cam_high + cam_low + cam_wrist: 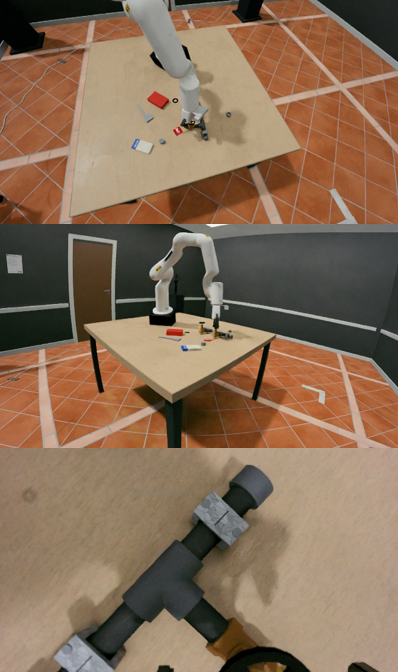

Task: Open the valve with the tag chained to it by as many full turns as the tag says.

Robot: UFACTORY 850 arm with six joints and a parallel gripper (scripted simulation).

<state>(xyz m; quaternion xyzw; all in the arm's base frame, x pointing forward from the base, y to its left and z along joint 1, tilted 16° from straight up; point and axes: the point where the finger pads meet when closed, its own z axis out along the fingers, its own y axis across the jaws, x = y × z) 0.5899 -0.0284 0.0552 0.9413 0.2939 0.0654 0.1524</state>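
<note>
The red tag is 9 cm below my hand and 8 cm to the right of it. Round my hand: blue card (31 cm to the right, 8 cm below, 1 cm ahead); then red block (27 cm behind, 14 cm to the right, 7 cm below); then grey scraper (25 cm to the right, 20 cm behind, 8 cm below).
</note>
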